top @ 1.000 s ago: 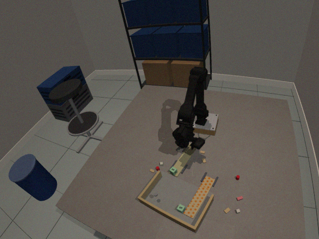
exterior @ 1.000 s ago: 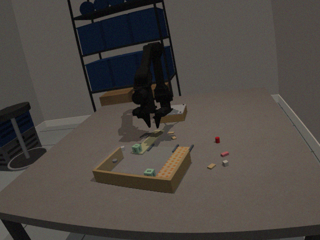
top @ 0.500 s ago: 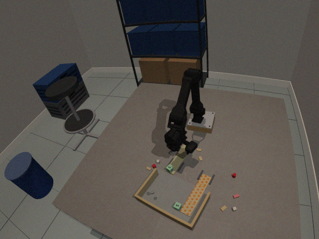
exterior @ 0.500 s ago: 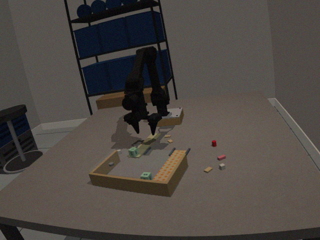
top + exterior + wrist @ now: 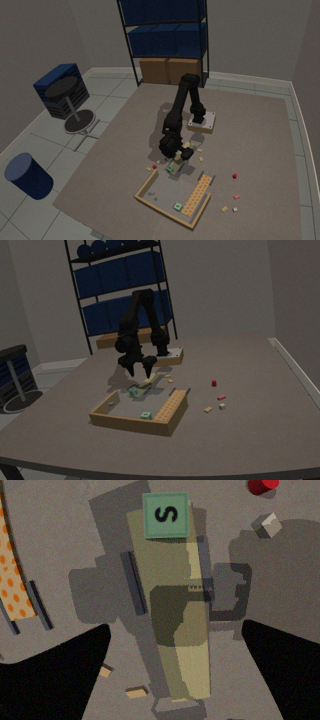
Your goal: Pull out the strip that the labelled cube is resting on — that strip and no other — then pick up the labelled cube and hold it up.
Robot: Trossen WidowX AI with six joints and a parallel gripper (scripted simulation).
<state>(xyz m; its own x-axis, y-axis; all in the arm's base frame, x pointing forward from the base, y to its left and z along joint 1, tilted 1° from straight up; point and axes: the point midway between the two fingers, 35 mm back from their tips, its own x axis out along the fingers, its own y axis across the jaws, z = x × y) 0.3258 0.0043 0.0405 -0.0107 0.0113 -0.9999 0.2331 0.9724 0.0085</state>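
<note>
Right now my gripper tip is 5 cm above the olive strip and 4 cm past it. From my gripper tip the other things lie so: pink block: 37 cm to the left, 9 cm ahead, 5 cm below.
</note>
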